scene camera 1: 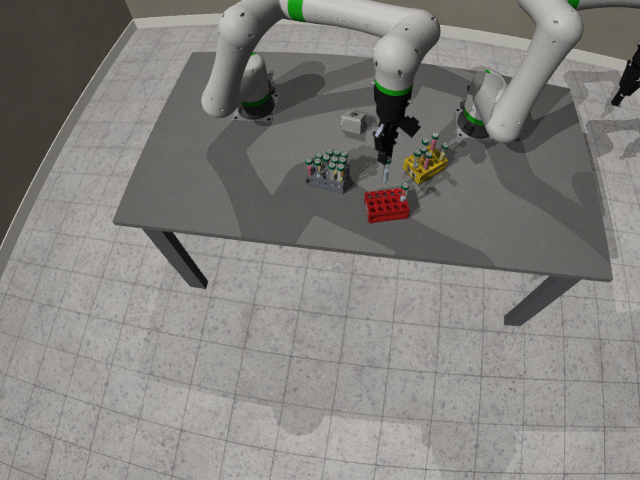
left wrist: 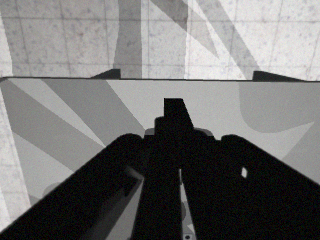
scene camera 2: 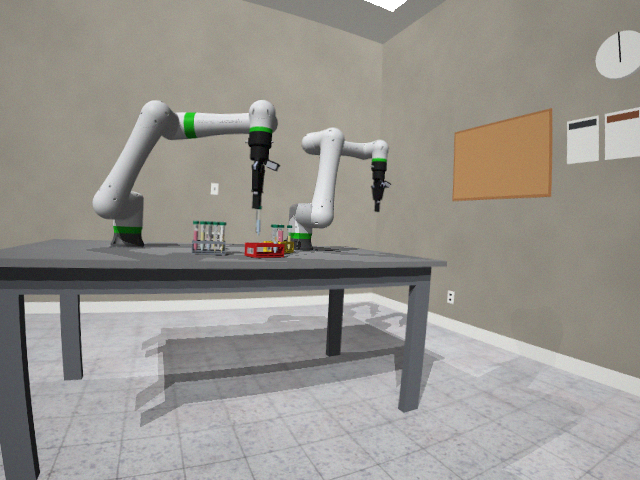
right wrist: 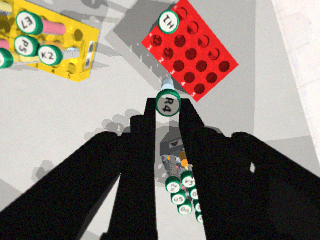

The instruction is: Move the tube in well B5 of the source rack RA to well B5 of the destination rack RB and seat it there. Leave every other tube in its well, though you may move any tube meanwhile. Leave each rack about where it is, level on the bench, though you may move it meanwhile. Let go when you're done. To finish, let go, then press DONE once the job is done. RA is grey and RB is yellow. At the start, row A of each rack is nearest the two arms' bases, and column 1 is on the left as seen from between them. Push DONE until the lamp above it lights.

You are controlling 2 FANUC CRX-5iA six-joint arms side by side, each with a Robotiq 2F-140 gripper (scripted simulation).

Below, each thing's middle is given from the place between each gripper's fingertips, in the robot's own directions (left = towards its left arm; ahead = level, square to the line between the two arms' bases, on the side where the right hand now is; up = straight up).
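Green-capped tube marked r4 (right wrist: pixel 168 102), relative to my left hand: 860 mm to the right, 370 mm ahead, 130 mm below. Red rack (scene camera 1: pixel 386 211), relative to my left hand: 840 mm to the right, 420 mm ahead, 240 mm below. My left gripper is 710 mm to the left of the yellow rack RB (scene camera 1: pixel 438 166), 240 mm short of it and 240 mm above it.
Yellow rack RB, relative to my right hand: 15 cm to the left, 13 cm behind, 19 cm below. Red rack, relative to my right hand: 2 cm to the left, 6 cm ahead, 19 cm below. My right hand (scene camera 1: pixel 384 159) is 8 cm above the green-capped tube marked r4, 1 cm to the right of it and 1 cm short of it.
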